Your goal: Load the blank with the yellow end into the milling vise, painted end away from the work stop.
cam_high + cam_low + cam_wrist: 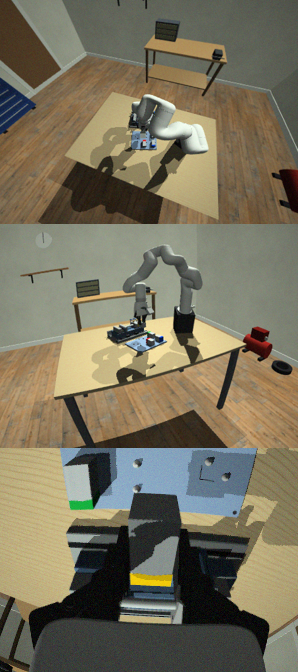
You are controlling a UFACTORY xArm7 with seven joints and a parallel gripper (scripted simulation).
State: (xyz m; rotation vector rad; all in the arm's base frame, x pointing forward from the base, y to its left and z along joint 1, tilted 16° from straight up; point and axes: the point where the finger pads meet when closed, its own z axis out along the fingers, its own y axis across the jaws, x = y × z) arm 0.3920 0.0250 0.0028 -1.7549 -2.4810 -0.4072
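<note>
Right now my hand is 17 cm short of the fixed jaw, 13 cm to the left of it and 8 cm above it. Round my hand: yellow-ended blank (2 cm below); then red-ended blank (3 cm behind, 8 cm to the left, 13 cm below); then green-ended blank (8 cm behind, 3 cm to the right, 13 cm below).
</note>
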